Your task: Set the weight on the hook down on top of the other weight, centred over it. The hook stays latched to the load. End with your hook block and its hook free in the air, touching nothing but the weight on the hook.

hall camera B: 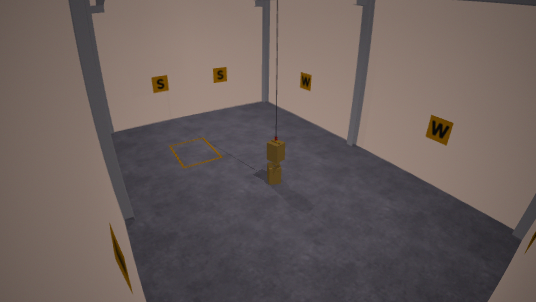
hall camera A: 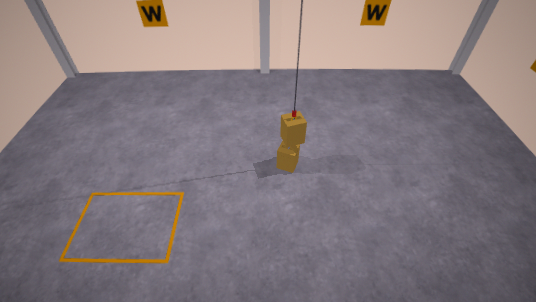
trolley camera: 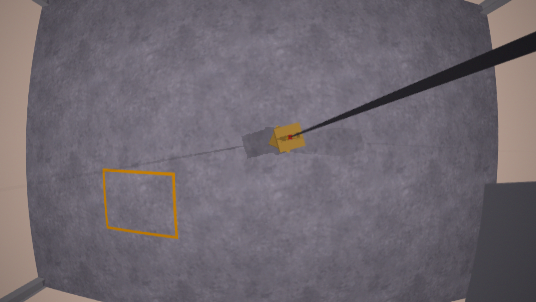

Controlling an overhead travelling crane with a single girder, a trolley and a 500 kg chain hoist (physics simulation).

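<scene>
The red hook block [hall camera A: 294,113] [hall camera B: 276,138] [trolley camera: 290,137] is at the top of a yellow weight [hall camera A: 293,134] [hall camera B: 275,152] [trolley camera: 292,146], with the hook latched to it; the hook itself is too small to make out. This weight hangs closely above the other yellow weight [hall camera A: 287,161] [hall camera B: 274,176] [trolley camera: 273,142], which stands on the floor. In the trolley view the hanging weight covers most of the lower one, whose corner shows at its left. The hanging weight sits off to the right and turned against it. Whether the hanging weight touches the lower one's top bracket cannot be told.
The chain [hall camera A: 297,60] [hall camera B: 276,75] [trolley camera: 400,95] runs up from the hook block. An orange square outline [hall camera A: 175,225] [hall camera B: 202,162] [trolley camera: 140,172] is marked on the floor, away from the weights. A grey wall column [hall camera A: 264,35] stands behind. A dark panel [trolley camera: 505,240] shows at the trolley view's lower right.
</scene>
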